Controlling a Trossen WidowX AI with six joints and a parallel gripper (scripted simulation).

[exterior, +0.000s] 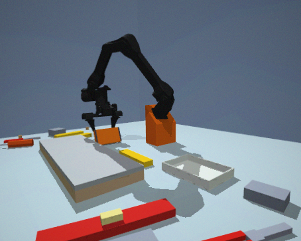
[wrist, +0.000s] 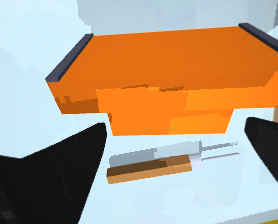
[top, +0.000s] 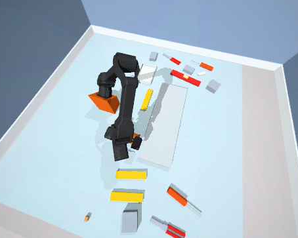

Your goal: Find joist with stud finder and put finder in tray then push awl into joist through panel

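Now: the orange stud finder 10 mm ahead of my gripper tip, 10 mm to the left of it and 20 mm below it. From my gripper tip the other things lie so: brown-handled awl 20 mm ahead, 50 mm to the right, 40 mm below; then red level 190 mm ahead, 590 mm to the left, 30 mm below; then white tray 100 mm behind, 510 mm to the left, 30 mm below.
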